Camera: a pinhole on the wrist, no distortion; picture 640 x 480 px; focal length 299.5 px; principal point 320.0 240.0 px. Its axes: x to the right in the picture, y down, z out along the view. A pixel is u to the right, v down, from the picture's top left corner.
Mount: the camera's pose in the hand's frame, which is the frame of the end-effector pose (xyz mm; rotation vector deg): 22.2 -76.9 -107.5 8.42 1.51 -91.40
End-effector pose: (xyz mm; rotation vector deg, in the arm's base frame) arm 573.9 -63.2 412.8 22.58 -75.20 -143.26
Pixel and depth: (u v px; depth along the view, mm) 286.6 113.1 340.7
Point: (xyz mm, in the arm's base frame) 618.0 198.9 491.3
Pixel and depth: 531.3 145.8 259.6
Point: 569.3 215.4 253.1
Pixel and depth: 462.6 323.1 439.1
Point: 319.2 315.5 294.6
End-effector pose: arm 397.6 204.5 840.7 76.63 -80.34 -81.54
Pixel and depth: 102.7 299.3 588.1
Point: -182.3 185.1 1025.4
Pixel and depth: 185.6 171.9 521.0
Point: -4.1 412.0 908.8
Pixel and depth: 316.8 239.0 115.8
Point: 402.6 206.9 751.4
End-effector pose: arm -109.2 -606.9 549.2 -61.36 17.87 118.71
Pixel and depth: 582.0 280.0 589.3
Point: 101.9 80.0 859.3
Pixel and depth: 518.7 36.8 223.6
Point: 70.0 -475.4 749.1
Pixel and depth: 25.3 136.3 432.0
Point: -486.7 -704.2 848.8
